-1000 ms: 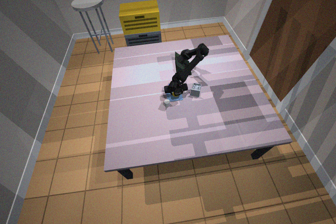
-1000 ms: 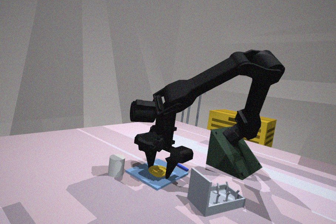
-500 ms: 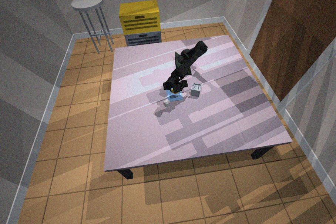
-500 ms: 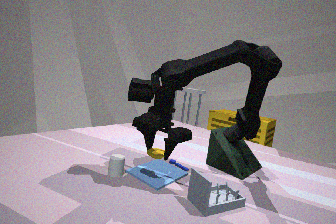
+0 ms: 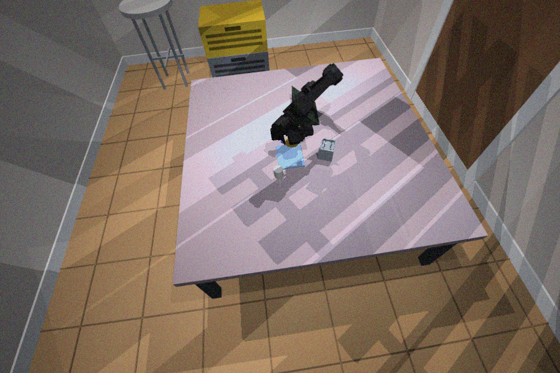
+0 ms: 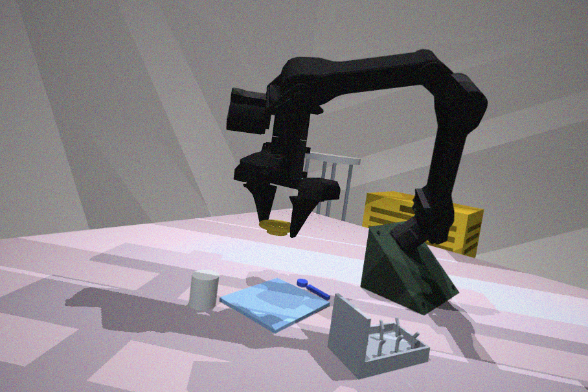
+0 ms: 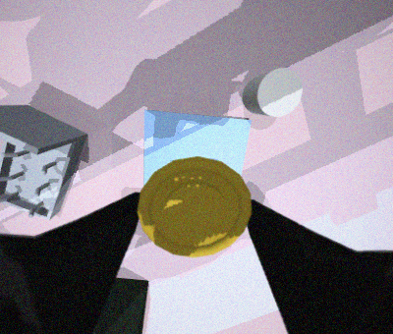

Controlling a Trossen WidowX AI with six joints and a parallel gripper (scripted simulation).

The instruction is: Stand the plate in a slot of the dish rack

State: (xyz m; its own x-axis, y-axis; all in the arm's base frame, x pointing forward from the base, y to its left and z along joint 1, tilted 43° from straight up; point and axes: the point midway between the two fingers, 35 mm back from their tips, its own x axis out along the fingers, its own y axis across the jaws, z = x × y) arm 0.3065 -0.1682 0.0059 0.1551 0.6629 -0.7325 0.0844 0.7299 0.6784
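My gripper tip is 20 mm past the grey dish rack, 190 mm to the right of it and 110 mm above it. Round my gripper tip: light blue board: 30 mm behind, 130 mm below; then yellow plate: 10 mm above; then blue spoon: 130 mm behind, 10 mm to the left, 130 mm below.
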